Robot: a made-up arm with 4 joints.
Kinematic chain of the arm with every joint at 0, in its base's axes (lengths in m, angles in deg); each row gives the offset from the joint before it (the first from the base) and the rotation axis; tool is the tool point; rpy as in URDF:
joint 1: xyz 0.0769 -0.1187 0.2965 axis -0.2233 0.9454 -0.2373
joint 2: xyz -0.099 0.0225 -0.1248 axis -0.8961 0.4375 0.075
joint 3: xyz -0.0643 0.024 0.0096 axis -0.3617 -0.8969 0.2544
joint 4: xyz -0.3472 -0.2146 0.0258 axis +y
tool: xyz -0.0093 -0.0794 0.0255 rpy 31 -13.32 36.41
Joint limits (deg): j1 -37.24..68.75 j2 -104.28..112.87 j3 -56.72..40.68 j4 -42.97..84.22
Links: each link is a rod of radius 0.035 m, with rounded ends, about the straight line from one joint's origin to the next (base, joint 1, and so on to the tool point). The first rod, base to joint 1, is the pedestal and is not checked.
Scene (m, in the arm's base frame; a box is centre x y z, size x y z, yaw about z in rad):
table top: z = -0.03
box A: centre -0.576 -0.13 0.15 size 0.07 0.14 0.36 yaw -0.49
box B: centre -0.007 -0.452 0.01 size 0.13 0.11 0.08 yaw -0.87
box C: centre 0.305 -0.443 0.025 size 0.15 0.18 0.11 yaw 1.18
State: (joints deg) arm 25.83 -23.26 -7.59 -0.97
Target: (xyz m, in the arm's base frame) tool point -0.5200 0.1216 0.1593
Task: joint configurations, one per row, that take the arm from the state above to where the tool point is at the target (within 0.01 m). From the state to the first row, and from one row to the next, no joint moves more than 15 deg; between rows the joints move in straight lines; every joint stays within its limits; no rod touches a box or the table.
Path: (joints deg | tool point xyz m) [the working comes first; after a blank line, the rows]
Joints at the target: 55.15 -99.04 11.24 -3.67
Straight joint move there: touches box A.

1: 40.14 -37.01 -6.79 -14.97 | -0.5420 -0.2234 0.4079
2: 54.44 -50.77 -5.99 -28.97 | -0.5568 -0.1316 0.4696
3: 68.75 -64.52 -5.19 -42.97 | -0.5443 -0.0223 0.5299
4: 64.22 -76.03 0.29 -29.87 | -0.5733 0.0185 0.3983
5: 59.68 -87.53 5.76 -16.77 | -0.5643 0.0673 0.2710
6: 55.15 -99.04 11.24 -3.67 | -0.5200 0.1216 0.1593

